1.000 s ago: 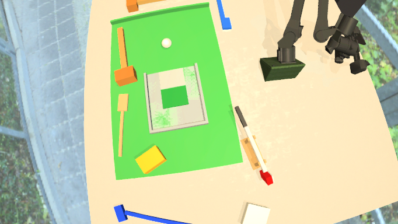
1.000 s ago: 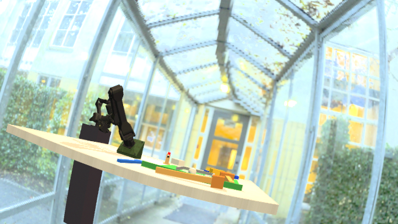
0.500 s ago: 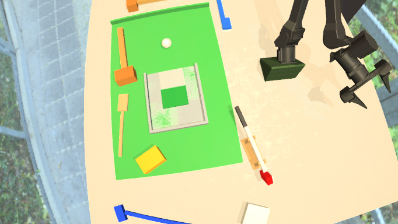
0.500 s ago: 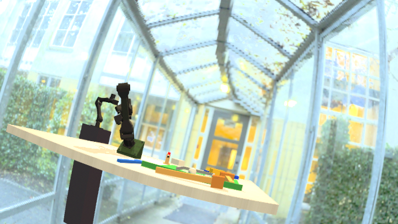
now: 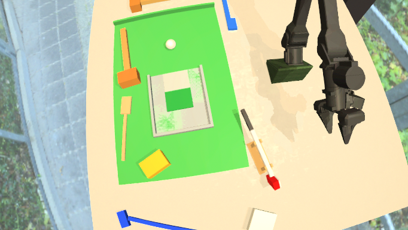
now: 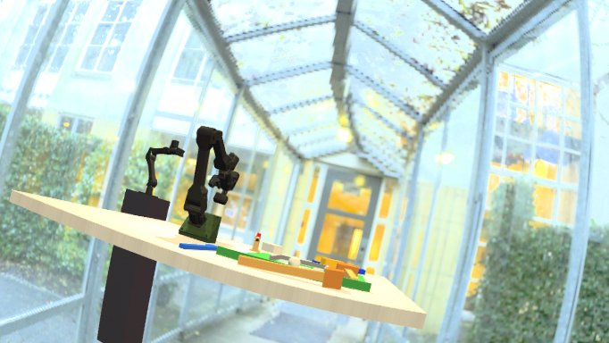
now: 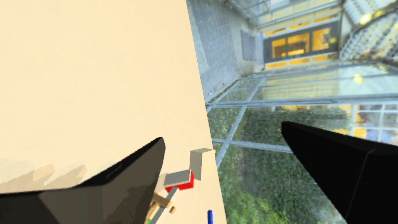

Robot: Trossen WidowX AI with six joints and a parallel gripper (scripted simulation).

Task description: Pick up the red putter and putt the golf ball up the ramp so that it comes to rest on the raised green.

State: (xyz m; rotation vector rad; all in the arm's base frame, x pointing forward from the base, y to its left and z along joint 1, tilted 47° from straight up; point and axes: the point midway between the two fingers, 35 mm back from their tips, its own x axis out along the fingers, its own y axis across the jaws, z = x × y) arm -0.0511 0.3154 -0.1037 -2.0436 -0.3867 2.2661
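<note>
My gripper tip is now 20 cm short of the red putter, 1 cm to the left of it and 16 cm above it. Also, from my gripper tip: white block (21 cm ahead, 24 cm to the left, 20 cm below); wooden rack (20 cm ahead, 1 cm to the left, 19 cm below); yellow block (57 cm ahead, 3 cm to the left, 19 cm below).
</note>
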